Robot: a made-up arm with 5 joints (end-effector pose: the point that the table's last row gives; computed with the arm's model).
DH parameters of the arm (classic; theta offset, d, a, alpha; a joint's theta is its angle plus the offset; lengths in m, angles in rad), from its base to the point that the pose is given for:
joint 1: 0 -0.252 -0.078 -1.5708
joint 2: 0 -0.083 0.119 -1.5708
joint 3: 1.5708 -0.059 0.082 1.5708
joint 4: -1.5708 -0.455 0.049 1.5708
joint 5: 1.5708 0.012 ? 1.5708
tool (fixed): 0 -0.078 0 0
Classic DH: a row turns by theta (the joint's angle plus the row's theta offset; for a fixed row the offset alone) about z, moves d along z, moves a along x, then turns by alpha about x.
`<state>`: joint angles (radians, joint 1 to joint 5).
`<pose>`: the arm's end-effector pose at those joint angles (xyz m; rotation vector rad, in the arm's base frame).
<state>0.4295 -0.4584 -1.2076 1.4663 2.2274</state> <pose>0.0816 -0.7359 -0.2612 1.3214 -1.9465 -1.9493</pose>
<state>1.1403 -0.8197 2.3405 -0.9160 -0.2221</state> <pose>-0.0729 0.0539 -0.0501 -0.0640 0.4025 -0.9049</pose>
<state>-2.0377 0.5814 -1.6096 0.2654 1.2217</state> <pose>-0.4519 0.2659 -0.4574 0.9422 0.9290 0.1538</pose>
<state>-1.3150 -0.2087 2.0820 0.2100 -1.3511</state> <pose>0.2569 0.0531 0.1111 1.6189 0.2049 2.1325</pose>
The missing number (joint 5, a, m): 0.255
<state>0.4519 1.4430 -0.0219 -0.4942 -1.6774</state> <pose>0.1956 0.0773 0.0745 0.0704 -0.2317 0.9453</pose>
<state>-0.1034 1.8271 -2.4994 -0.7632 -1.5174</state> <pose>0.0541 -0.4156 -0.6389 2.2620 -0.9074 0.0258</pose>
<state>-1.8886 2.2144 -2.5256 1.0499 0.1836</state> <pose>-0.1165 0.2852 -0.5147 2.4360 -1.1853 1.4148</pose>
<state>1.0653 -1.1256 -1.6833 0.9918 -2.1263</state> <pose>0.4595 -0.3379 0.3084 2.4717 -0.6645 1.5968</pose>
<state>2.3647 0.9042 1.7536 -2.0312 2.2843</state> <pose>-0.4606 -0.4131 -0.2558 -0.9254 -0.0706 -2.2209</pose>
